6 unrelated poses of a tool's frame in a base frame.
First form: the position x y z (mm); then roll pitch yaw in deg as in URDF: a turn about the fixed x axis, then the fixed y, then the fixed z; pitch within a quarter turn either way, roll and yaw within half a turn.
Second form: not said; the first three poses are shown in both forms.
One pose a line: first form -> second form
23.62 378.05 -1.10 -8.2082 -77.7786 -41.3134 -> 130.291 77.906 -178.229 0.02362 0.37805 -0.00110
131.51 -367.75 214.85 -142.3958 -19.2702 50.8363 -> 117.642 138.405 -119.810 0.13151 -0.36775 0.21485
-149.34 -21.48 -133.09 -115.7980 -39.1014 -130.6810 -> -57.636 109.739 -132.072 -0.14934 -0.02148 -0.13309
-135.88 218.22 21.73 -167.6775 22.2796 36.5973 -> -173.353 154.692 -27.514 -0.13588 0.21822 0.02173
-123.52 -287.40 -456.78 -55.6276 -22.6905 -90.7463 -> 14.035 58.609 -116.865 -0.12352 -0.28740 -0.45678
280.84 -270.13 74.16 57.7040 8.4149 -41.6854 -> -126.401 58.093 80.073 0.28084 -0.27013 0.07416
